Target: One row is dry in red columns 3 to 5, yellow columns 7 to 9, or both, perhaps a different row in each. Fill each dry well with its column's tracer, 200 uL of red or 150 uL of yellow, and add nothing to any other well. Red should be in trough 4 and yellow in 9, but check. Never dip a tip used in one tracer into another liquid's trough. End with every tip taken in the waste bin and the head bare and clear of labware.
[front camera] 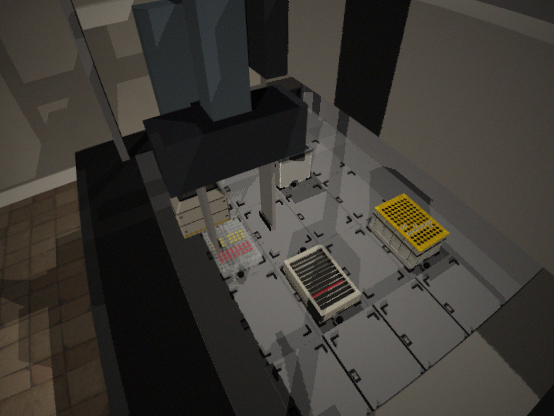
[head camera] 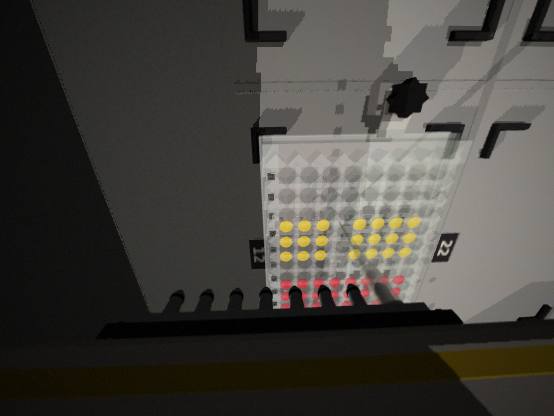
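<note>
The well plate (front camera: 245,267) (head camera: 370,139) lies under the pipetting head (front camera: 202,215). Three yellow columns (head camera: 377,223) each show three filled wells, a gap at the fourth from the left, then four filled. The nearest red column (head camera: 335,283) shows eight filled wells; the other red ones are partly hidden by the channels. A long translucent tip (head camera: 385,295) is on the rightmost channel, its lower end near the yellow gap; its contents and depth cannot be told. The other channels look bare. The trough rack (front camera: 342,304) shows red in one slot. The parked gripper (front camera: 243,237) is open and empty.
A yellow-topped tip rack (front camera: 412,220) stands at the right, with a paler band of holes. A pale box (front camera: 295,172), probably the waste bin, stands behind the gripper's dark housing (front camera: 230,145). A black knob (head camera: 407,97) is beyond the plate.
</note>
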